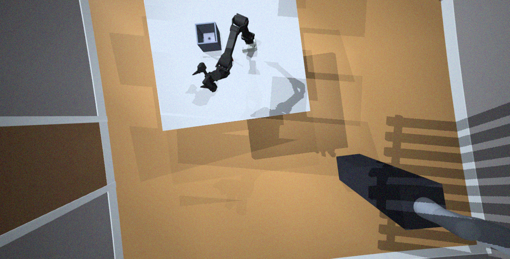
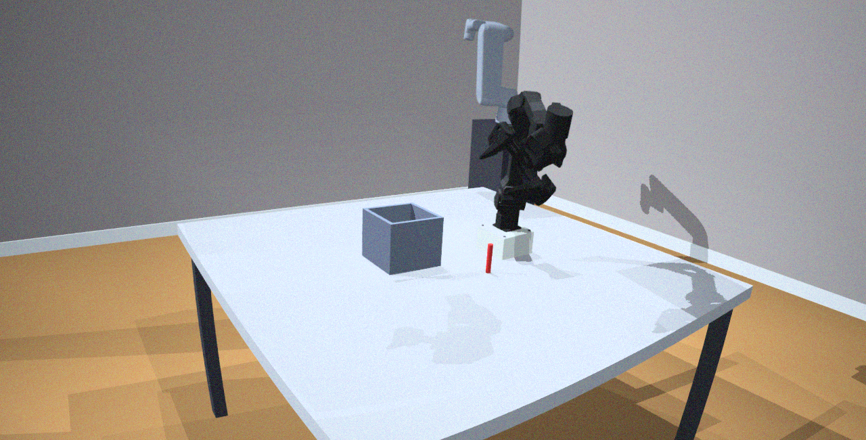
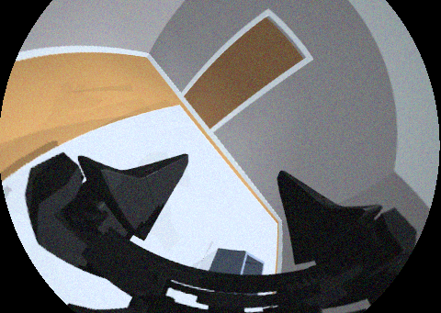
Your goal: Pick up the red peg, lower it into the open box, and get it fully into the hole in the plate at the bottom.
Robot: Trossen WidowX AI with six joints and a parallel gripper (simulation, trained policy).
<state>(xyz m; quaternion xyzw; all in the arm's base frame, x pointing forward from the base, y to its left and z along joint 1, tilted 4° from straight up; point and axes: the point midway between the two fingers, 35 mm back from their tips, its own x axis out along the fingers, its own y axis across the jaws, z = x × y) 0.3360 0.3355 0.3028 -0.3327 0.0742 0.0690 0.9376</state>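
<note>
My gripper tip is now 22 cm past the red peg, 24 cm to the left of it and 29 cm above it.
</note>
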